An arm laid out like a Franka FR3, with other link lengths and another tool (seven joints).
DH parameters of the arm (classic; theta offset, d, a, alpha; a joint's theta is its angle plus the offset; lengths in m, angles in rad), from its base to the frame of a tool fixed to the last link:
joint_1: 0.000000 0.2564 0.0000 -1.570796
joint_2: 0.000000 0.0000 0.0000 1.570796
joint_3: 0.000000 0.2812 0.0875 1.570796
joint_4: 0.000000 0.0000 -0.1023 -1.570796
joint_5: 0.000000 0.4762 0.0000 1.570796
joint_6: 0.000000 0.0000 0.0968 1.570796
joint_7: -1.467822 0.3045 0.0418 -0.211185
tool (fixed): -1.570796 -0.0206 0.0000 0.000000
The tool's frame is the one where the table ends.
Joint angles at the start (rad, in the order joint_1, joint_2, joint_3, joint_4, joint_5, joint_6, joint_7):
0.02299 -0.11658 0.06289 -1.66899 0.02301 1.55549 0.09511
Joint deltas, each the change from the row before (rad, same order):
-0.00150 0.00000 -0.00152 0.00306 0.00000 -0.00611 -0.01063
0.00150 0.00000 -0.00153 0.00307 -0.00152 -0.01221 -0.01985
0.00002 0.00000 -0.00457 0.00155 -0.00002 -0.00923 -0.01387
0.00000 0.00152 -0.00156 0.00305 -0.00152 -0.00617 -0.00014
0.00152 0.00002 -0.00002 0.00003 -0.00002 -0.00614 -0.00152
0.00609 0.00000 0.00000 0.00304 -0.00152 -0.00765 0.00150
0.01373 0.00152 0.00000 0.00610 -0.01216 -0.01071 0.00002
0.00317 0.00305 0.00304 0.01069 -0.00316 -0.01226 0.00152
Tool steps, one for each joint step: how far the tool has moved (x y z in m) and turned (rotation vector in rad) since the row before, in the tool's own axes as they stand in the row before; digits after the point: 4 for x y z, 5 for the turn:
0.0008 -0.0021 -0.0014 -0.00122 0.00297 -0.00761
0.0035 -0.0011 -0.0013 -0.00129 0.00875 -0.02003
0.0022 -0.0032 -0.0005 -0.00133 0.00758 -0.00932
0.0007 -0.0015 -0.0003 0.00218 0.00436 0.00100
0.0021 0.0006 0.0002 0.00033 0.00607 -0.00316
0.0022 0.0030 -0.0013 0.00139 0.00438 -0.00496
0.0030 0.0045 -0.0015 0.01033 0.00422 -0.01545
0.0015 0.0026 -0.0032 0.00322 0.00402 -0.00525

